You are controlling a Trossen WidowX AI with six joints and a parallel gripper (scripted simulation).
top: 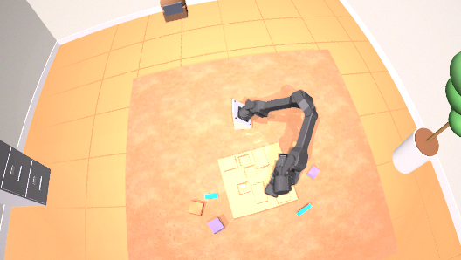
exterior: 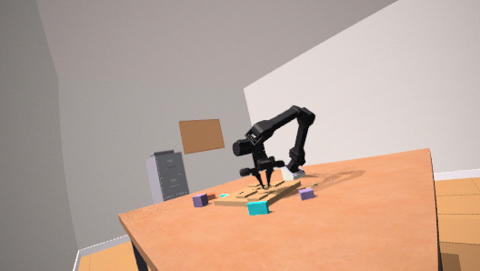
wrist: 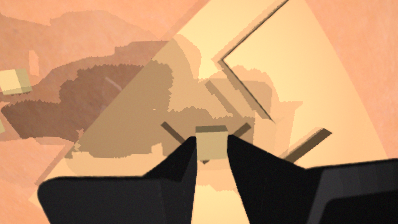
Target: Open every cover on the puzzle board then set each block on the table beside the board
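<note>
Right now the cyan block is 300 mm to the right of my gripper tip, 60 mm ahead of it and 40 mm below it. Round my gripper tip: orange block 360 mm to the right, 130 mm ahead, 30 mm below.
</note>
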